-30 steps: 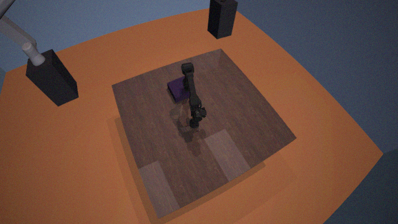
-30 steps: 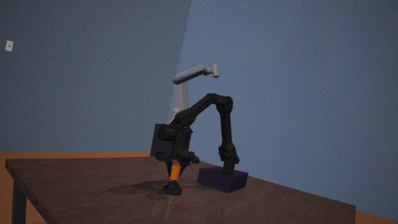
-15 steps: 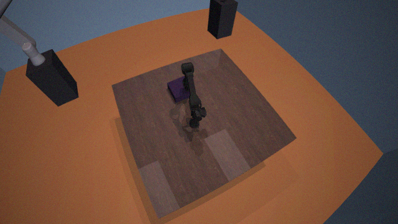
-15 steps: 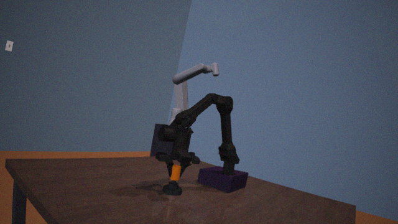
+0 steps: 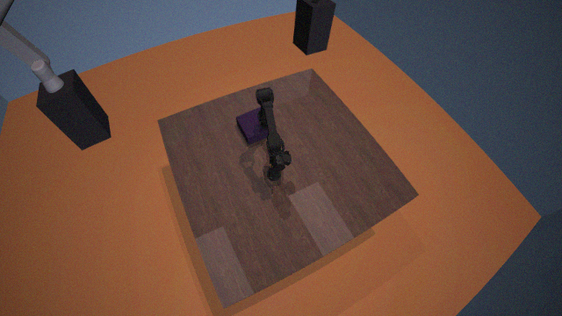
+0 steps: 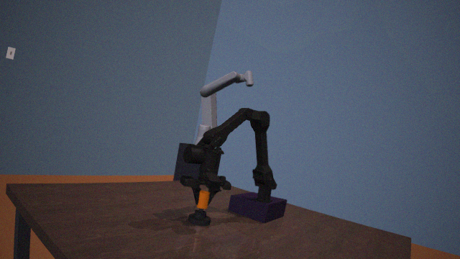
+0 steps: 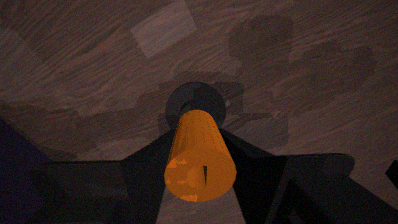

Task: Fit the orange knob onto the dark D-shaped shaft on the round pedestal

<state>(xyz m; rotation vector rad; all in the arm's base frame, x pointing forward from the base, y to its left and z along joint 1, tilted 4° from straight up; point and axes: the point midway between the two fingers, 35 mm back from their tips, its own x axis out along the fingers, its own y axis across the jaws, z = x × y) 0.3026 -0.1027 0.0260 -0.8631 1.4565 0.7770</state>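
The orange knob lies 20 mm above my gripper tip. From my gripper tip the other things lie so: pedestal (40 mm below).
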